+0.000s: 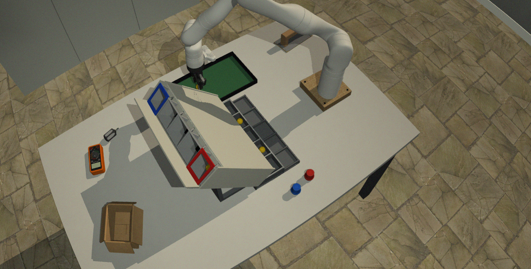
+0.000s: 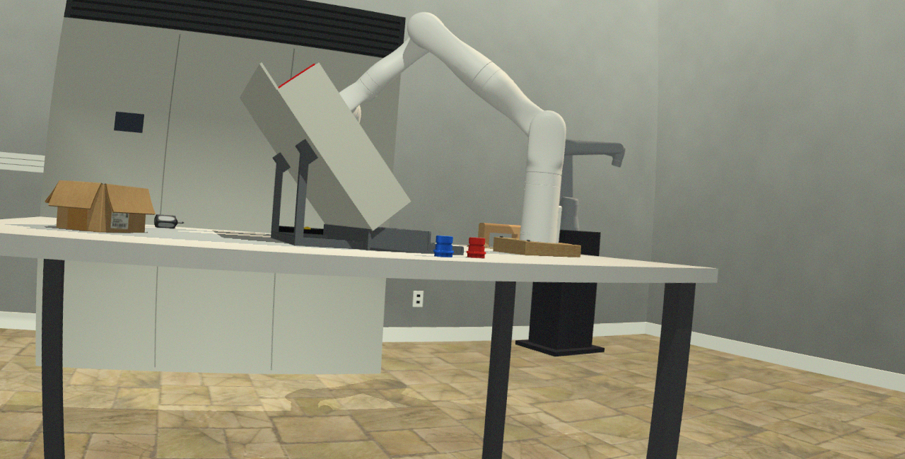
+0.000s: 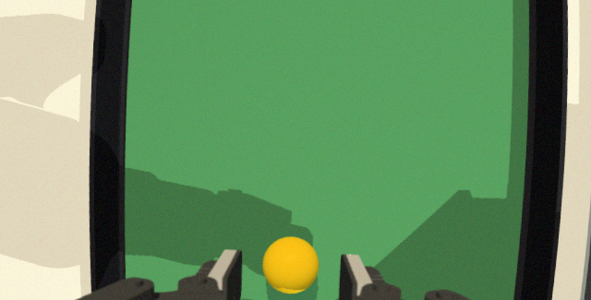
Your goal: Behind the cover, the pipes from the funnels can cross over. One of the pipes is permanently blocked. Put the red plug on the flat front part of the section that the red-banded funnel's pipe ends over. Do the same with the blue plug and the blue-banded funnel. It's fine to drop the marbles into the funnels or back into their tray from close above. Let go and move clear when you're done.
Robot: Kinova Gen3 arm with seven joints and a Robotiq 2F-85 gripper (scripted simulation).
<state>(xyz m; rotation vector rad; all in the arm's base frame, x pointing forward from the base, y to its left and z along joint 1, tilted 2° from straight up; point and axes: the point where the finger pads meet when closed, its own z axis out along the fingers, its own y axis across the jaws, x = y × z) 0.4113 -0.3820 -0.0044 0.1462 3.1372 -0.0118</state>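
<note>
The green marble tray lies 4 cm below my hand, 4 cm behind it and 2 cm to the left of it. From my hand the other things lie so: orange multimeter: 57 cm ahead, 3 cm below, 1 cm to the left; then dark object: 44 cm ahead, 5 cm to the right, 3 cm below; then beige cover: 33 cm to the left, 16 cm above, 11 cm ahead.
</note>
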